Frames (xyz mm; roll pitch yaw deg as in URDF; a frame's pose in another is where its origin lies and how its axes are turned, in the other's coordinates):
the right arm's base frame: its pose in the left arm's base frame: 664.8 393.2 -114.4 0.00 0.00 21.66
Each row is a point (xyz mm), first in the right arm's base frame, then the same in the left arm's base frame.
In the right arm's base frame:
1: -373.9 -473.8 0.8
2: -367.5 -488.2 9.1
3: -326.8 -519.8 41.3
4: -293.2 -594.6 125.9
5: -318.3 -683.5 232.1
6: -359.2 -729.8 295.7
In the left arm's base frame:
1: 492.2 -185.2 -113.6
2: 503.4 -196.2 -105.3
3: 552.9 -210.5 -73.1
4: 611.8 -267.6 11.5
5: 621.3 -359.5 117.7
6: 600.3 -417.6 181.3

